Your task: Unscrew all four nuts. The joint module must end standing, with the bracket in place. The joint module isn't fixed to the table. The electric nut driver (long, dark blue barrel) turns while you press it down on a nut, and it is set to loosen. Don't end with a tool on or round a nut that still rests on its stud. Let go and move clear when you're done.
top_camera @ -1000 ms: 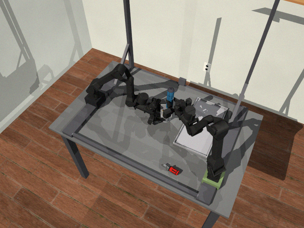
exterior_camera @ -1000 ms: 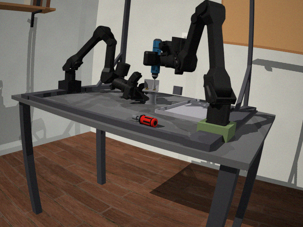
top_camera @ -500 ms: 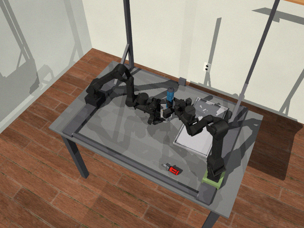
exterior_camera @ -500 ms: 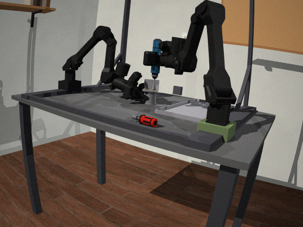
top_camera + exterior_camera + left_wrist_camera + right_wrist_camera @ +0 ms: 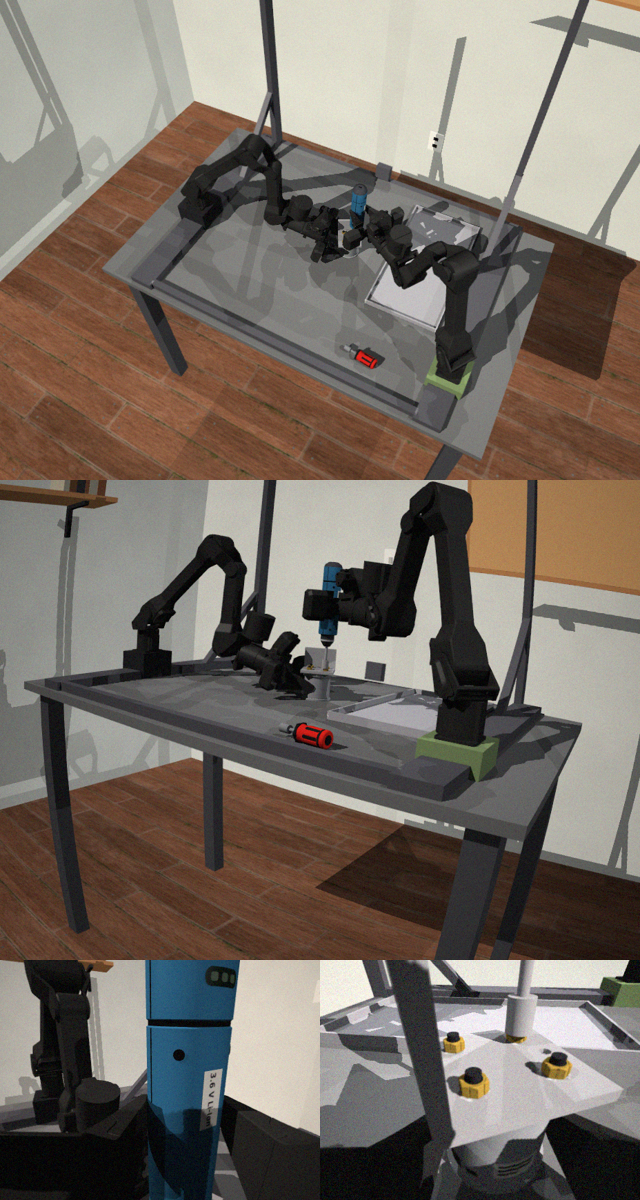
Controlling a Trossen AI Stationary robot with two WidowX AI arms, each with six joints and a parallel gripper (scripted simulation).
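My right hand is 1 cm past the joint module and 3 cm to the right of it. The rest, counted from my right hand: shallow white tray: 11 cm behind, 25 cm to the left, 3 cm below; white L-shaped bracket: 1 cm behind, 3 cm to the left, 4 cm above; red-handled tool: 27 cm ahead, 27 cm to the left, 2 cm below.
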